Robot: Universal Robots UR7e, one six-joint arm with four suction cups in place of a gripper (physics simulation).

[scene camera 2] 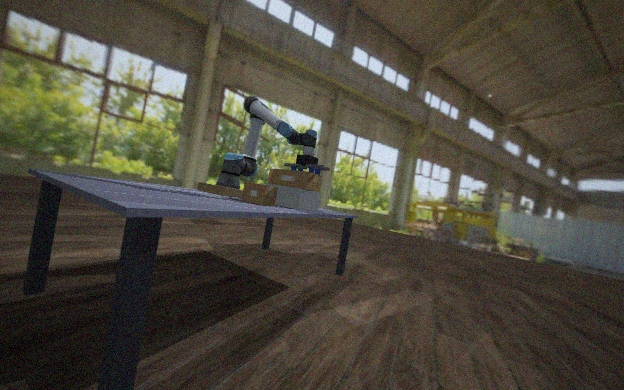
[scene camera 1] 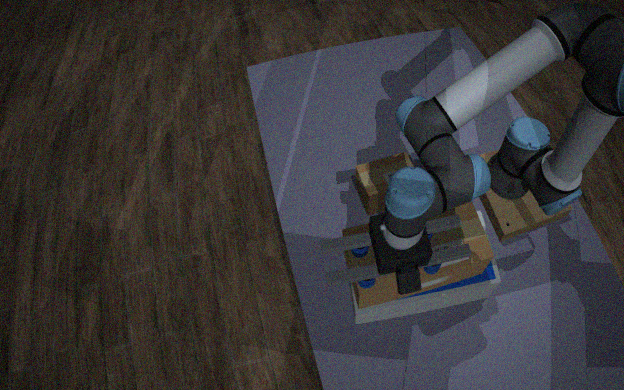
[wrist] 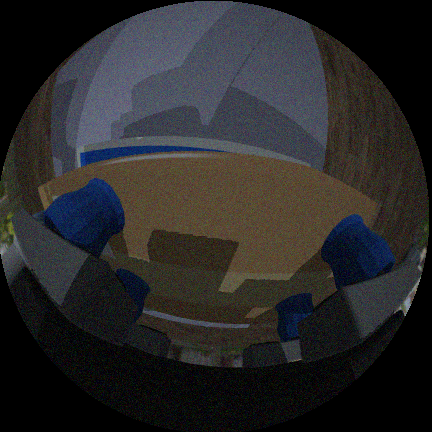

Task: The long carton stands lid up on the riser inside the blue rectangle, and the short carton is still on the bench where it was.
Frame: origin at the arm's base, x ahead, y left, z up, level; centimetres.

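Seen in the pictures: hand, tool point: [wrist: 221,260]; arm's base, link origin: [scene camera 2: 227,187] [scene camera 1: 508,177].
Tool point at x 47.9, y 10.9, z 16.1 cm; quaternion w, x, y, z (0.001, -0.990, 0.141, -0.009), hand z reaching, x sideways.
Offsets run from my tool point to a thing's middle. Level surfaces: height alone.
The long carton @(dx -6.4, dy -0.4, dz -3.9 cm) [scene camera 1: 383,292] [scene camera 2: 293,179] [wrist: 225,193] lies lid up on the grey riser @(dx -9.0, dy -0.1, dz -15.3 cm) [scene camera 1: 421,304] [scene camera 2: 297,198]. A strip of the blue rectangle @(dx -9.0, dy -0.1, dz -9.3 cm) [scene camera 1: 488,272] [wrist: 132,152] shows along one long side of it. My suction gripper [scene camera 1: 400,260] [scene camera 2: 308,169] [wrist: 217,261] is centred over the lid with its four blue cups down on the cardboard, shut on the carton. The short carton @(dx -14.0, dy -26.4, dz -16.2 cm) [scene camera 1: 368,174] [scene camera 2: 259,193] sits on the bench just behind the riser, partly hidden by my arm.
The grey bench @(dz -21.3 cm) [scene camera 1: 312,125] [scene camera 2: 156,196] stands on a wooden floor; its edge runs close to the left of the riser. My arm's base stands on a wooden plate [scene camera 1: 509,213] to the right of the cartons.
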